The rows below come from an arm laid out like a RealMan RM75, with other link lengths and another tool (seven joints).
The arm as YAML. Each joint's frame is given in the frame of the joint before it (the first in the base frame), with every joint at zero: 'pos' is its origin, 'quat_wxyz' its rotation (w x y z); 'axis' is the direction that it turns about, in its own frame. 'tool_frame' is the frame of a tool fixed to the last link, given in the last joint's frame.
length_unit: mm
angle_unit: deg
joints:
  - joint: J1
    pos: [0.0, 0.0, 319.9]
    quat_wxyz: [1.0, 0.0, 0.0, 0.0]
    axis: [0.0, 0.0, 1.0]
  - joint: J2
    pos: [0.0, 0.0, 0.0]
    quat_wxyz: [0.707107, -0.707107, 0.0, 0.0]
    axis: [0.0, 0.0, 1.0]
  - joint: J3
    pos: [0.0, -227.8, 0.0]
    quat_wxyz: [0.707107, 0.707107, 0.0, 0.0]
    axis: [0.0, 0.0, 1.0]
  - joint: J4
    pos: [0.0, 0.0, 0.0]
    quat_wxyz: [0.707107, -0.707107, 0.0, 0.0]
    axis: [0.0, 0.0, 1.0]
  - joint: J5
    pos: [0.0, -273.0, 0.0]
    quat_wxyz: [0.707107, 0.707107, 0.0, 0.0]
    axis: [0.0, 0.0, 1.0]
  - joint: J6
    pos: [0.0, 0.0, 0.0]
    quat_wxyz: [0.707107, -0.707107, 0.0, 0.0]
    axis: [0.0, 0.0, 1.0]
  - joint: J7
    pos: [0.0, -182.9, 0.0]
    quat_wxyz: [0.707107, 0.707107, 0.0, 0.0]
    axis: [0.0, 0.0, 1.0]
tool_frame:
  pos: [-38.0, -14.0, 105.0]
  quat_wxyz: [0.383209, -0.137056, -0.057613, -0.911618]
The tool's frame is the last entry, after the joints.
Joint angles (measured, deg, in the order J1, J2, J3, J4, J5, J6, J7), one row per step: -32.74, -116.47, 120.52, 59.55, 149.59, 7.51, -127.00; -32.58, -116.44, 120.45, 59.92, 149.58, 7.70, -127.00; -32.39, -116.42, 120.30, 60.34, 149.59, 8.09, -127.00; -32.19, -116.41, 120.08, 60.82, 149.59, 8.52, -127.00; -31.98, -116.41, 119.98, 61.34, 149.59, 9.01, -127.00; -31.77, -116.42, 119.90, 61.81, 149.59, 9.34, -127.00; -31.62, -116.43, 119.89, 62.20, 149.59, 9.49, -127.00; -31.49, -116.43, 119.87, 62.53, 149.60, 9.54, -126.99; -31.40, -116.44, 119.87, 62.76, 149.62, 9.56, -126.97; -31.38, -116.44, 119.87, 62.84, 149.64, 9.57, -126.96; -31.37, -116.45, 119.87, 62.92, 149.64, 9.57, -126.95; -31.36, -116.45, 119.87, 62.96, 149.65, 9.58, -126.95
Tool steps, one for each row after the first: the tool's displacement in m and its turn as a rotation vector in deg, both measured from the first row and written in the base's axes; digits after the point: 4 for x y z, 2 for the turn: 0.0010, -0.0003, 0.0006, -0.02, -0.14, 0.02; 0.0015, -0.0007, 0.0012, -0.08, -0.21, 0.18; 0.0022, -0.0010, 0.0022, -0.12, -0.35, 0.35; 0.0032, -0.0020, 0.0022, -0.28, -0.43, 0.49; 0.0044, -0.0028, 0.0025, -0.37, -0.58, 0.56; 0.0061, -0.0035, 0.0025, -0.43, -0.74, 0.50; 0.0079, -0.0038, 0.0029, -0.42, -0.91, 0.40; 0.0093, -0.0041, 0.0031, -0.41, -1.02, 0.30; 0.0098, -0.0042, 0.0032, -0.41, -1.04, 0.24; 0.0106, -0.0043, 0.0032, -0.41, -1.10, 0.18; 0.0108, -0.0043, 0.0033, -0.41, -1.11, 0.16
